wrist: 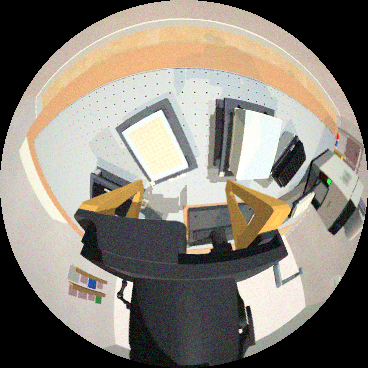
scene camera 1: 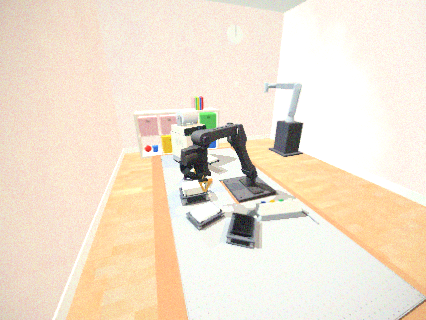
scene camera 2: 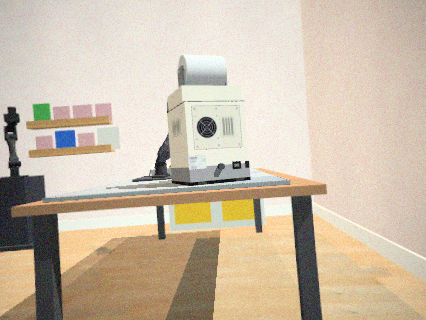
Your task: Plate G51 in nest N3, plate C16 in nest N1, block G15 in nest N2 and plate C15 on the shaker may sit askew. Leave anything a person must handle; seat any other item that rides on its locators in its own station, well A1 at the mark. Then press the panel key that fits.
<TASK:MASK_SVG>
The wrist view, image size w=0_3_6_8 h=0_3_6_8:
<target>my gripper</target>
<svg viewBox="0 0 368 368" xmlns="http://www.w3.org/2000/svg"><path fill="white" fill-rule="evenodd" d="M82 201L73 215L74 219L85 231L81 239L83 246L80 255L103 270L133 282L128 322L129 348L131 348L131 357L137 362L168 367L171 364L197 364L197 367L233 361L238 355L239 320L235 282L247 279L269 268L288 255L277 229L290 211L288 204L280 199L227 179L225 195L235 250L186 254L186 225L177 220L138 218L144 190L142 179ZM234 194L254 210L254 215L248 225L239 210ZM134 194L125 217L116 216L114 214L115 208Z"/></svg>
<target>cream plate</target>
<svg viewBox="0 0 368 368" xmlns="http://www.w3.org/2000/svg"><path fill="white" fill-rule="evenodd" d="M233 107L235 115L233 115L228 159L229 168L227 170L231 170L236 179L268 178L279 139L281 119L260 112Z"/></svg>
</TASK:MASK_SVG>
